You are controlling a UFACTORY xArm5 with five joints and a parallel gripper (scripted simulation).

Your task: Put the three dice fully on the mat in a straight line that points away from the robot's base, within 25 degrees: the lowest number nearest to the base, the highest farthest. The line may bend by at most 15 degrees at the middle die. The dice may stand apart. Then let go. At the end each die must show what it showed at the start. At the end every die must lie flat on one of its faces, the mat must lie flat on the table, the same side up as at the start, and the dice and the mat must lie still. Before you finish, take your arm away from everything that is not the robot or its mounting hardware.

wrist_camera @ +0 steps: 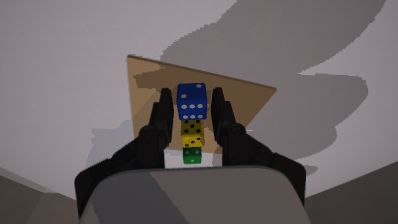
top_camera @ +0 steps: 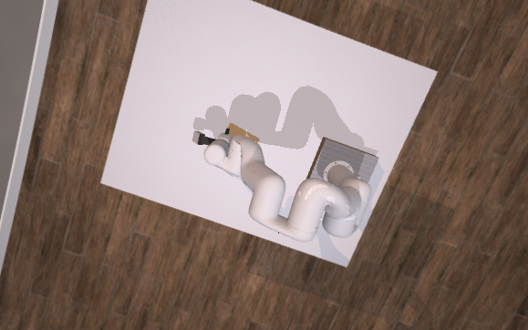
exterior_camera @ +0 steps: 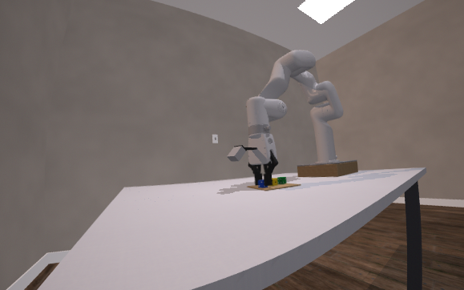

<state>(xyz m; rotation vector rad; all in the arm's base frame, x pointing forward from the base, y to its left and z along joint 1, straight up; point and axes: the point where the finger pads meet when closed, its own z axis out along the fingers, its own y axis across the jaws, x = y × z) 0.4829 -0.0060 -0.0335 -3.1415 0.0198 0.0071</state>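
The blue die is 10 mm below my hand. Round my hand: tan mat: 50 mm behind, 30 mm below; then yellow die: 50 mm behind, 10 mm below; then green die: 100 mm behind, 10 mm below.
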